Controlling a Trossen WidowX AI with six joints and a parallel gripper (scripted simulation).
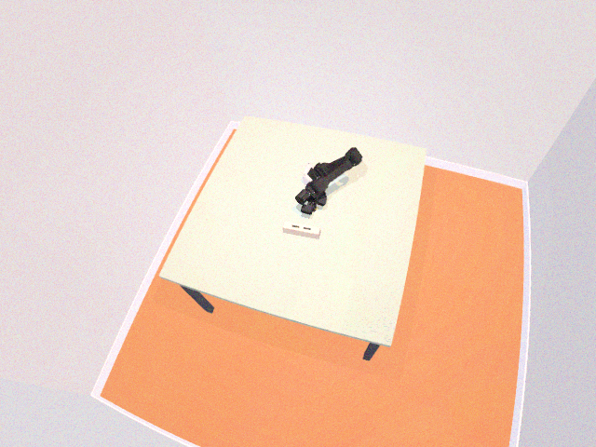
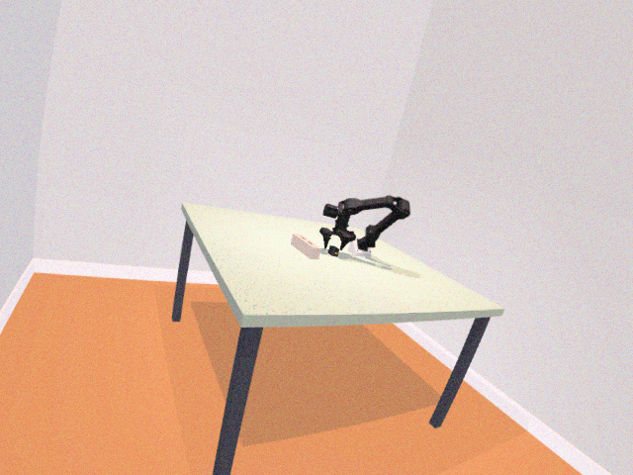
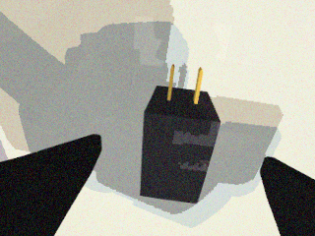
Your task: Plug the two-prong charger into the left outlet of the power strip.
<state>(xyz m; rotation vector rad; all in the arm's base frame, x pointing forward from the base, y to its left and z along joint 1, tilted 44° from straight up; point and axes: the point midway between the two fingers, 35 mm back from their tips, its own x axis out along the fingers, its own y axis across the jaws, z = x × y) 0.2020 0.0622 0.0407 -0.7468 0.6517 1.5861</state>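
My gripper tip is now 1 cm past the black two-prong charger and 2 cm to the right of it.
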